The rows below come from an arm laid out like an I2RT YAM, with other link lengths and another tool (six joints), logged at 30 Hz.
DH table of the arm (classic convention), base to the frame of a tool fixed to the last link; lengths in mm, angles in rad. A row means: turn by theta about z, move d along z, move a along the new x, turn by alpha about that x. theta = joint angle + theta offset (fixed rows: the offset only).
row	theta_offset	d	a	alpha
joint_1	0	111.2	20.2	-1.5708
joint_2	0	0	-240.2	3.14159
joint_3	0.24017	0	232.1	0
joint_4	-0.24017	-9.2	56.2	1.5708
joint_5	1.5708	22.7	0	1.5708
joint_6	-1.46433	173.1	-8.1	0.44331
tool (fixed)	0	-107.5	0	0
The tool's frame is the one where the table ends.
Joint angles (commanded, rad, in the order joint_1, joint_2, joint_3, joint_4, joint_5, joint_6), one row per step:
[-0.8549, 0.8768, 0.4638, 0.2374, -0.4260, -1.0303]
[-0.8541, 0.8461, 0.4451, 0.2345, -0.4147, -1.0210]
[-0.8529, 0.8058, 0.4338, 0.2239, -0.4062, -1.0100]
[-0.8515, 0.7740, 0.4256, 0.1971, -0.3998, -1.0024]
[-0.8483, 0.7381, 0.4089, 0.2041, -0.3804, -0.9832]
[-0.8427, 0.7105, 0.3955, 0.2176, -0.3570, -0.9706]
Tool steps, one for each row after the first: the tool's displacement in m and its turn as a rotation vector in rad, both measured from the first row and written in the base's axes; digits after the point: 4 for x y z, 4 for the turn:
[-0.0040, 0.0031, -0.0011, 0.0002, -0.0083, -0.0118]
[-0.0084, 0.0070, 0.0011, -0.0046, -0.0241, -0.0205]
[-0.0119, 0.0103, 0.0005, 0.0039, -0.0244, -0.0266]
[-0.0164, 0.0132, 0.0016, -0.0004, -0.0482, -0.0450]
[-0.0199, 0.0154, 0.0034, -0.0116, -0.0706, -0.0637]

